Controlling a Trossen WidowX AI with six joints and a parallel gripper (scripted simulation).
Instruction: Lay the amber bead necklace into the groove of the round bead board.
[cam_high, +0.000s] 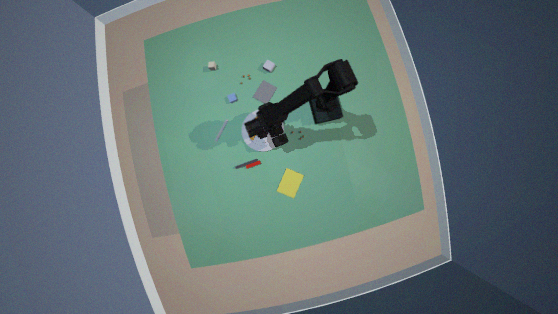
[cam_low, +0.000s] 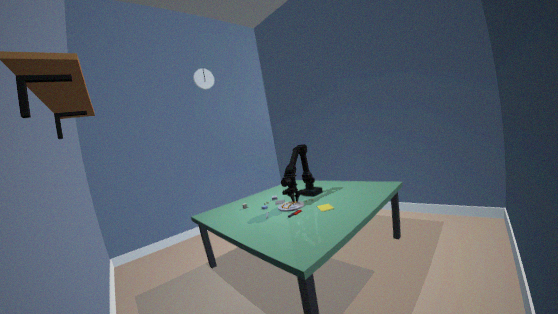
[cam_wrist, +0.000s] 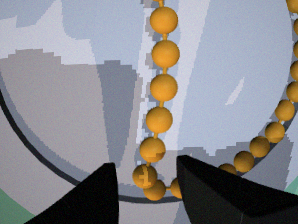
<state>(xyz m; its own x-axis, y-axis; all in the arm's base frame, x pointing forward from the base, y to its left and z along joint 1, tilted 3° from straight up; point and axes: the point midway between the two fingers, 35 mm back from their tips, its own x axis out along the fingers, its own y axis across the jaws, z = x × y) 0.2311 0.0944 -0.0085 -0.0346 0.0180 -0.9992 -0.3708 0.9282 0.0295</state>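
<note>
The round grey bead board lies 5 cm ahead of my gripper tip, 1 cm to the left of it and 1 cm below it. From my gripper tip the other things lie so: blue block (20 cm ahead, 16 cm to the right, 1 cm below); red-handled tool (12 cm ahead, 17 cm to the left, 1 cm below); grey plate (4 cm ahead, 18 cm to the right, 1 cm below).
</note>
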